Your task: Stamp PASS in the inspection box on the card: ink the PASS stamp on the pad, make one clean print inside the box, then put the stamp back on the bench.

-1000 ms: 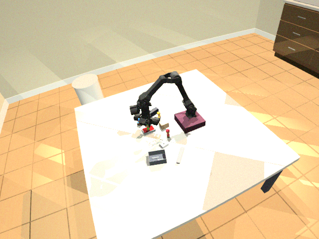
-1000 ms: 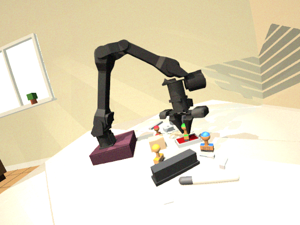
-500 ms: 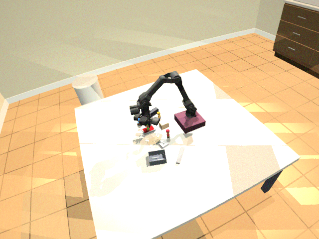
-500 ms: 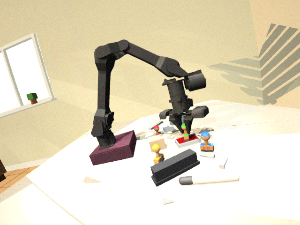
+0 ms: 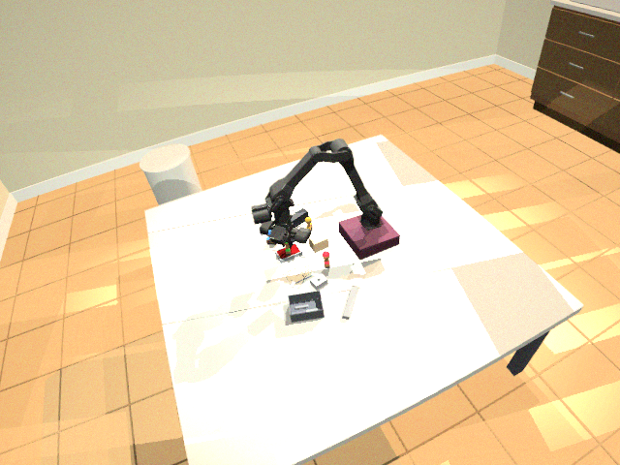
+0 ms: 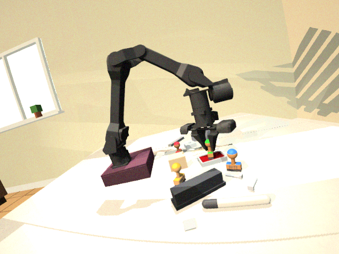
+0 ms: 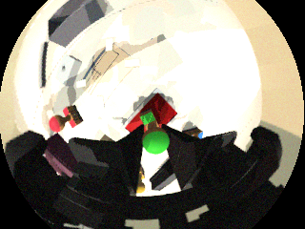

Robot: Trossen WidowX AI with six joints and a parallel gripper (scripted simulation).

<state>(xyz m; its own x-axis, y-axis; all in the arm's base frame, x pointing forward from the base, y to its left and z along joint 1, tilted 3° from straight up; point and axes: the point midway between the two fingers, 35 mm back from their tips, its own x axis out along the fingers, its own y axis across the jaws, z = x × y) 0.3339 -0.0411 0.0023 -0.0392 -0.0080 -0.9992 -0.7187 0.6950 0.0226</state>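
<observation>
My gripper tip is 3 cm above the red ink pad. The rest, counted from my gripper tip: blue-knobbed date stamp: 4 cm ahead, 9 cm to the right, 2 cm below; then green-knobbed stamp: right at my gripper tip; then pale card: 12 cm to the left, 4 cm below.
</observation>
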